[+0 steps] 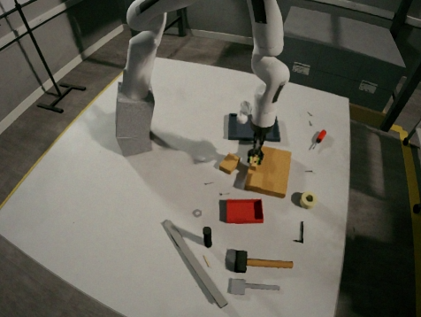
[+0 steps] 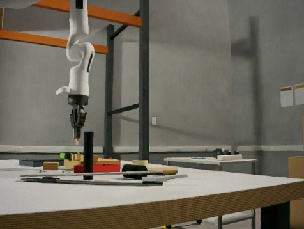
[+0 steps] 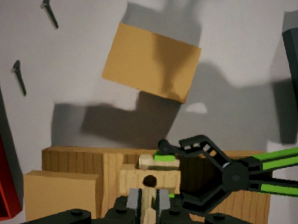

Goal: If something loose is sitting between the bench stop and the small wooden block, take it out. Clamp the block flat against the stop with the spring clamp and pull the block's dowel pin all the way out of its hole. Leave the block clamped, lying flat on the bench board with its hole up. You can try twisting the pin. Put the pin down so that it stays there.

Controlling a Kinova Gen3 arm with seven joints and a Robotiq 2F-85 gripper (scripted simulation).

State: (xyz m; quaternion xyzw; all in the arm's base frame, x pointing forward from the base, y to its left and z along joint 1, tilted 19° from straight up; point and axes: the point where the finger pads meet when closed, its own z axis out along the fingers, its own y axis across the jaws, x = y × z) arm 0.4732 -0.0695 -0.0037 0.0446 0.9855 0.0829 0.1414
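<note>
Now: the dowel pin 2 cm below my hand. The rest, counted from my hand: pale wooden block: 8 cm below; wooden bench board: 10 cm below, 6 cm ahead; tan wooden block: 11 cm below, 9 cm behind, 1 cm to the left.
</note>
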